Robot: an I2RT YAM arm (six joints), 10 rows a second.
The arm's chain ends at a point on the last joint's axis. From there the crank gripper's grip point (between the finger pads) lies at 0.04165 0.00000 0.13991 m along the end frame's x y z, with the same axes.
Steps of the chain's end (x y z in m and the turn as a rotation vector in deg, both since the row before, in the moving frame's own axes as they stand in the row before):
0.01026 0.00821 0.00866 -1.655 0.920 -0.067
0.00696 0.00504 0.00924 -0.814 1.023 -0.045
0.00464 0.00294 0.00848 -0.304 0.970 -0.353
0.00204 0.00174 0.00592 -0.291 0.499 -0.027
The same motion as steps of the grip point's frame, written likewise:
0.01250 0.01219 0.00792 -1.655 0.920 -0.067
0.00945 0.00699 0.00846 -0.814 1.023 -0.045
0.00700 0.00342 0.00775 -0.304 0.970 -0.353
0.00326 0.00243 0.00555 -0.291 0.499 -0.027

